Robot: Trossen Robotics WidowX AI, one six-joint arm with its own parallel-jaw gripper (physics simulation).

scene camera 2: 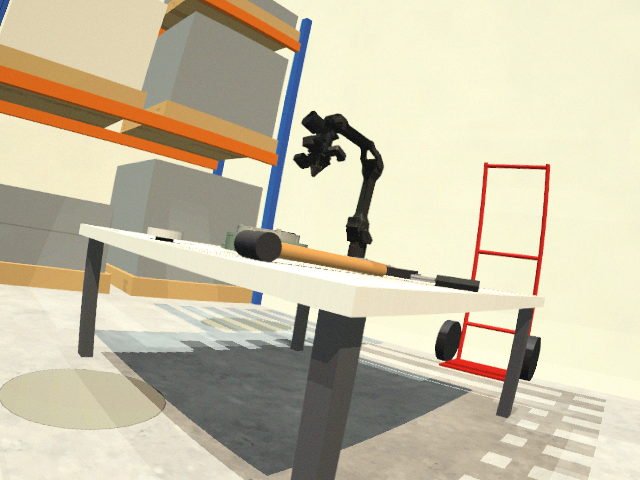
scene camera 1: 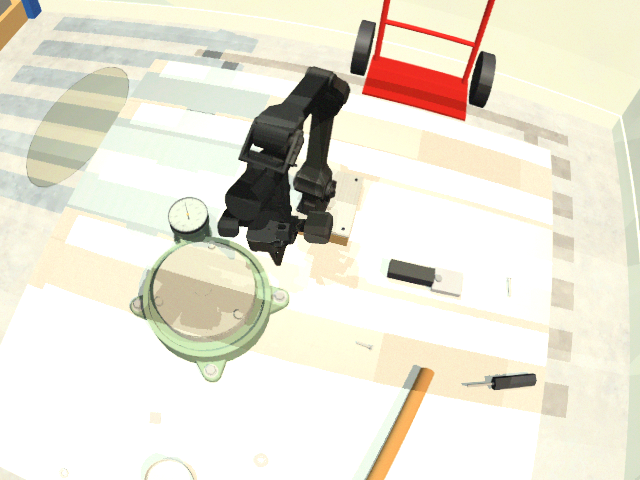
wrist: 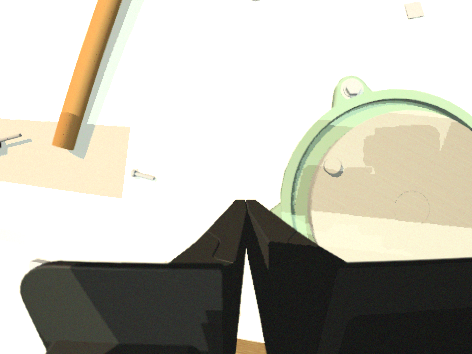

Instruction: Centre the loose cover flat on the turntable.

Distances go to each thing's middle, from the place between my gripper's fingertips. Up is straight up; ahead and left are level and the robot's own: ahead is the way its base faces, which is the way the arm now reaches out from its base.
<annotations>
The round cover (scene camera 1: 204, 291) is 2 cm ahead of my hand, 17 cm to the right of it and 21 cm below it. Also, from my hand: hammer (scene camera 2: 264, 246) 20 cm ahead, 31 cm to the left, 25 cm below.
</annotations>
